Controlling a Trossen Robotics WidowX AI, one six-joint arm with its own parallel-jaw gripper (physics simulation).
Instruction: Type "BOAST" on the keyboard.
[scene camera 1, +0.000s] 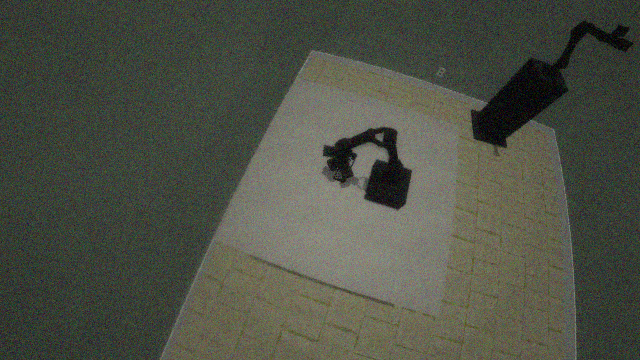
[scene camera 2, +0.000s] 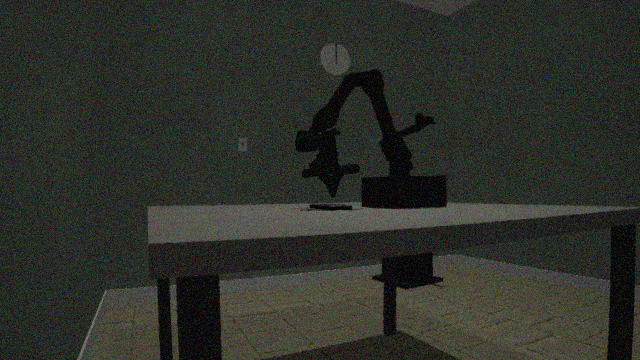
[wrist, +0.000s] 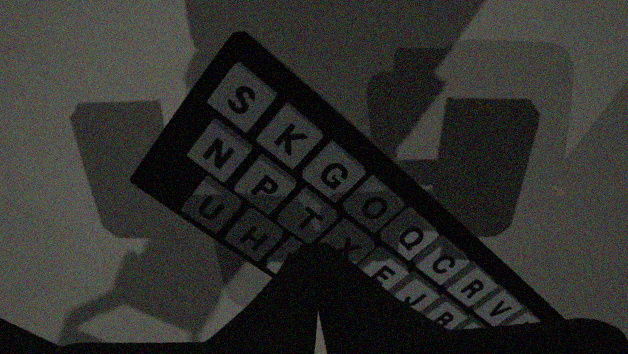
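Seen in the pictures: gripper, fingertip midpoint: (scene camera 1: 343, 169) (scene camera 2: 333, 197) (wrist: 315, 255); arm's base at its link origin: (scene camera 1: 393, 176) (scene camera 2: 399, 176).
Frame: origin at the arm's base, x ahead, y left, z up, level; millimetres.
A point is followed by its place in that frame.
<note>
The black keyboard (wrist: 165, 165) @(x 274, y 54, z -100 mm) (scene camera 2: 331, 206) @(x 322, y 43, z -99 mm) lies flat on the table, slanting down to the right in the wrist view. Its light keys include S (wrist: 242, 99) @(x 313, y 39, z -95 mm), O (wrist: 375, 207) @(x 301, y -22, z -95 mm) and T (wrist: 311, 216) @(x 285, y -3, z -95 mm). A partly covered key (wrist: 444, 319) @(x 267, y -85, z -95 mm) in the second row looks like B. The A key does not show legibly. My gripper (scene camera 2: 333, 196) @(x 285, y -5, z -72 mm) (wrist: 315, 255) @(x 285, y -5, z -72 mm) is shut and empty, its tips a little above the keyboard with a gap between them. In the wrist view the fingers cover the key right of H and the lower right part of the keyboard. In scene camera 1 the arm largely hides the keyboard.
My arm's black base block (scene camera 1: 389, 185) @(x 14, y 59, z -2 mm) (scene camera 2: 404, 191) @(x 98, y 131, z -55 mm) stands on the white table (scene camera 1: 310, 240) @(x 368, y 440, z -111 mm) (scene camera 2: 210, 225) @(x 779, y 379, z -111 mm), close beside the keyboard. Another dark arm on a tall black pedestal (scene camera 1: 520, 100) (scene camera 2: 407, 267) stands on the floor behind the table. Arm shadows fall over the keyboard and tabletop.
</note>
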